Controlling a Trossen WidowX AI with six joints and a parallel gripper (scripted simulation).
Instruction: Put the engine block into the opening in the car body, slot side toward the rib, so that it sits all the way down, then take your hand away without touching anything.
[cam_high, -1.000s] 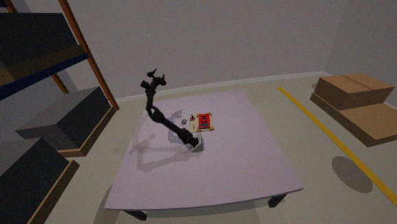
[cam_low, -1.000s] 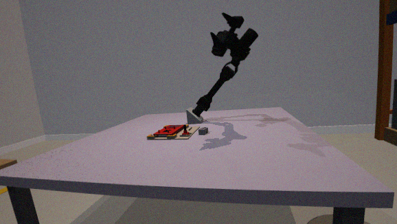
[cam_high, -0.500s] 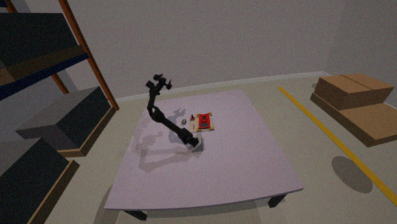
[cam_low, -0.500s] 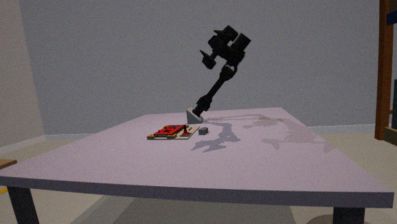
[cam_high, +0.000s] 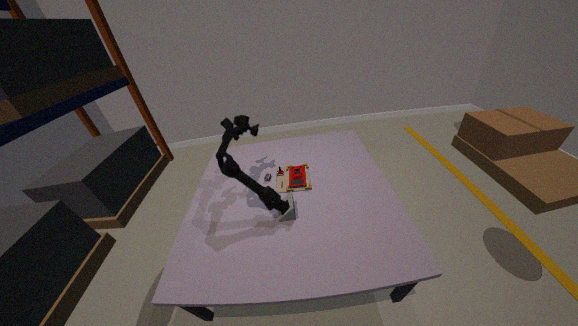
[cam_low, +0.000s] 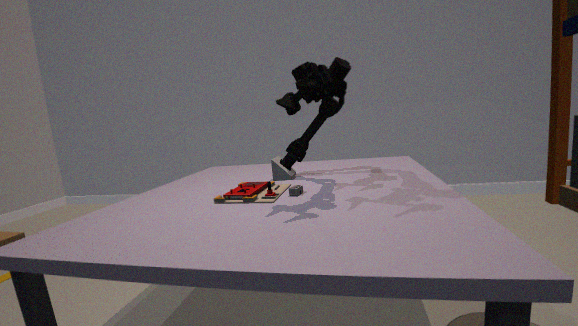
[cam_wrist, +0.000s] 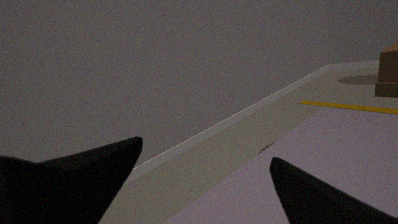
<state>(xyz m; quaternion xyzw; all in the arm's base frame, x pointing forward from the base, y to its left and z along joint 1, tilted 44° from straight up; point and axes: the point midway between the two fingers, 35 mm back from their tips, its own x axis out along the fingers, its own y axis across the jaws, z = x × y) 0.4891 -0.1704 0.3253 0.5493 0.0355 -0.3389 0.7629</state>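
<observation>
My gripper tip is 330 mm above the grey engine block, 220 mm past it and 10 mm to the left of it. The rest, counted from my gripper tip: beige base plate 330 mm below, 270 mm behind, 190 mm to the right.
</observation>
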